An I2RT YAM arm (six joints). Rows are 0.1 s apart.
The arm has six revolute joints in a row. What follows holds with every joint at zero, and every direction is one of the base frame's.
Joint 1 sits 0.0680 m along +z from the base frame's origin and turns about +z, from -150.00 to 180.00 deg.
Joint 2 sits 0.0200 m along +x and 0.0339 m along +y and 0.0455 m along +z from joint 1 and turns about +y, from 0.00 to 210.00 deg.
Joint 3 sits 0.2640 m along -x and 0.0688 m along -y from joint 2 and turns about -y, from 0.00 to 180.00 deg.
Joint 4 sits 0.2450 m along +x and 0.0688 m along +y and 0.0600 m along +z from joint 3 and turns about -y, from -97.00 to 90.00 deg.
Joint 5 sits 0.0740 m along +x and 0.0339 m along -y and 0.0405 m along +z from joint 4 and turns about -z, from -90.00 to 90.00 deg.
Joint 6 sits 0.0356 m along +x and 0.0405 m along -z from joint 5 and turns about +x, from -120.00 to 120.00 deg.
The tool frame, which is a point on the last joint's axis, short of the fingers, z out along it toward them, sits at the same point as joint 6; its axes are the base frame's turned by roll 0.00, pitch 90.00 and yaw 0.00 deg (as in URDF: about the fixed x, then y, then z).
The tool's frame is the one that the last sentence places.
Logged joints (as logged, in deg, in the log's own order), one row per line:
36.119 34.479 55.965 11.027 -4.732 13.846
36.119 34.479 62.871 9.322 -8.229 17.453
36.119 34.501 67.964 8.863 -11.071 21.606
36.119 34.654 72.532 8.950 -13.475 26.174
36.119 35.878 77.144 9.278 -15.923 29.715
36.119 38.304 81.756 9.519 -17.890 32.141
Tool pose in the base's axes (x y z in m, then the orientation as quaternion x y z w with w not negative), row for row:
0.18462 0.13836 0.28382 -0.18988 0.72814 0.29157 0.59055
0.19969 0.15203 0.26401 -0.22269 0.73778 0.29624 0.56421
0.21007 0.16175 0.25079 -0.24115 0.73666 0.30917 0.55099
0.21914 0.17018 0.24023 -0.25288 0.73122 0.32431 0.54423
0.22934 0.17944 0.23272 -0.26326 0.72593 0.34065 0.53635
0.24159 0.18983 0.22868 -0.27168 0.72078 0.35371 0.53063
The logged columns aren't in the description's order. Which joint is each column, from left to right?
Columns, left to right: joint 1, joint 3, joint 2, joint 6, joint 5, joint 4.
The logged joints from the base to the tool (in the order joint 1, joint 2, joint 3, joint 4, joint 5, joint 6), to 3 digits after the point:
36.119 55.965 34.479 13.846 -4.732 11.027
36.119 62.871 34.479 17.453 -8.229 9.322
36.119 67.964 34.501 21.606 -11.071 8.863
36.119 72.532 34.654 26.174 -13.475 8.950
36.119 77.144 35.878 29.715 -15.923 9.278
36.119 81.756 38.304 32.141 -17.890 9.519

